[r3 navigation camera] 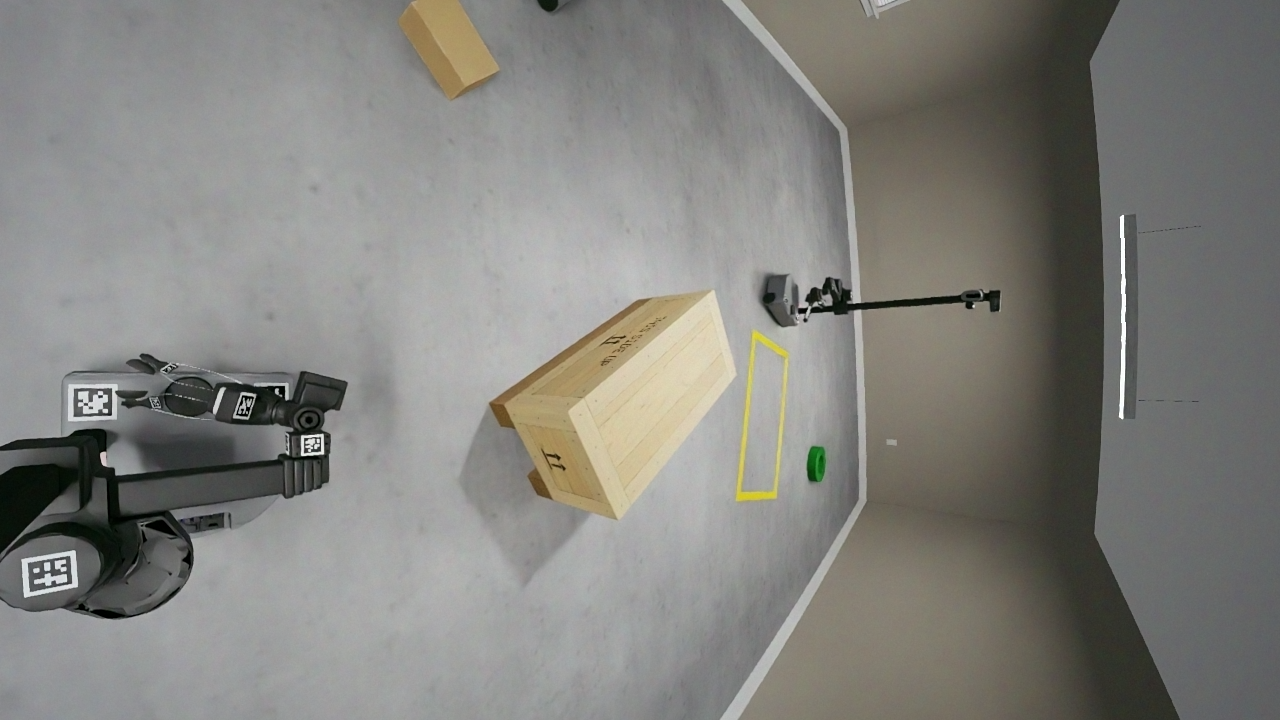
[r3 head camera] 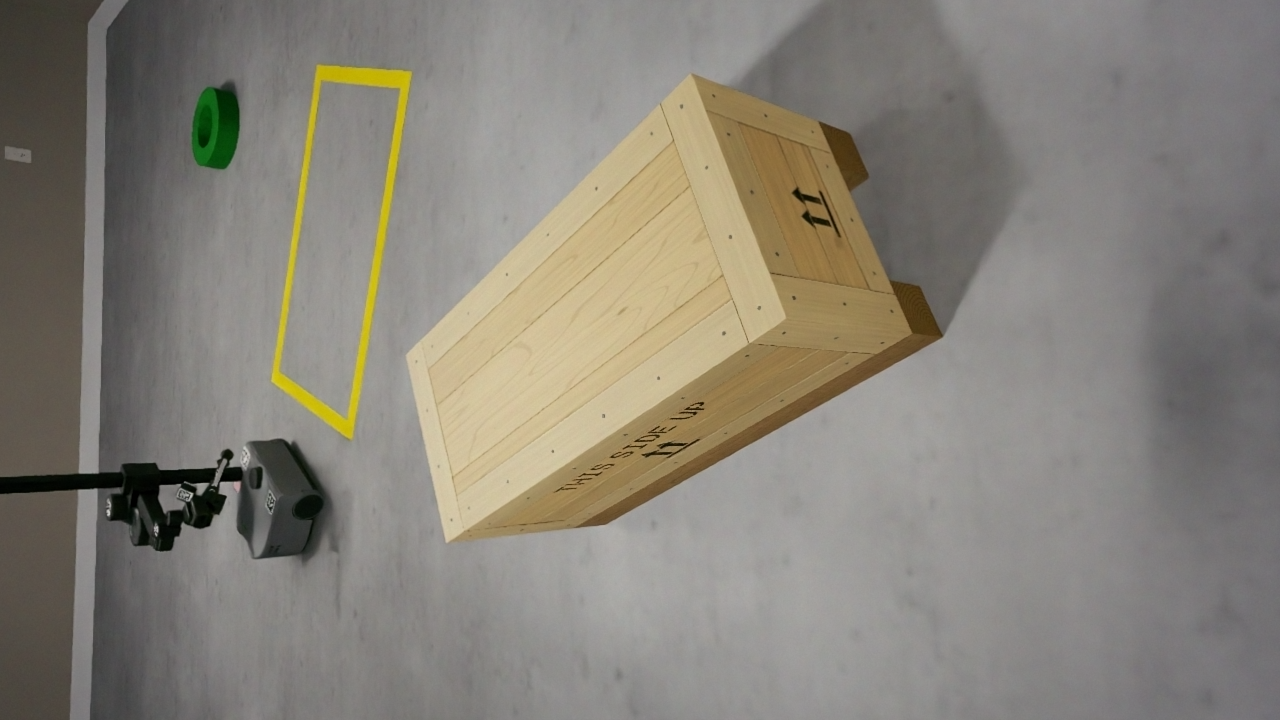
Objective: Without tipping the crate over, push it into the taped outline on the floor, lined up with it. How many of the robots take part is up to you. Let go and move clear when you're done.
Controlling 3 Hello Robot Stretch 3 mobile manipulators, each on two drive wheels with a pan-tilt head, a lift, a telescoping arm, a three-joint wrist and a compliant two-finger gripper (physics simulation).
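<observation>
The wooden crate (r3 head camera: 581, 313) (r3 navigation camera: 644, 394) stands upright on its skids, "THIS SIDE UP" on one long side. It is outside the yellow taped outline (r3 head camera: 362, 76) (r3 navigation camera: 758, 495) and turned at an angle to it. The r3 gripper (r3 navigation camera: 132, 379) is open and empty, folded back over its own base, apart from the crate. Another Stretch robot (r3 head camera: 277, 497) (r3 navigation camera: 781, 300) stands near one end of the outline, beyond the crate; its gripper is too small to read, and I cannot tell whether it is r1 or r2.
A green ring (r3 head camera: 229, 129) (r3 navigation camera: 810, 463) lies on the floor beyond the outline, towards the wall. A tan box (r3 navigation camera: 452, 49) lies off to one side in the navigation view. Part of a dark object (r3 navigation camera: 552, 4) shows at that view's top edge.
</observation>
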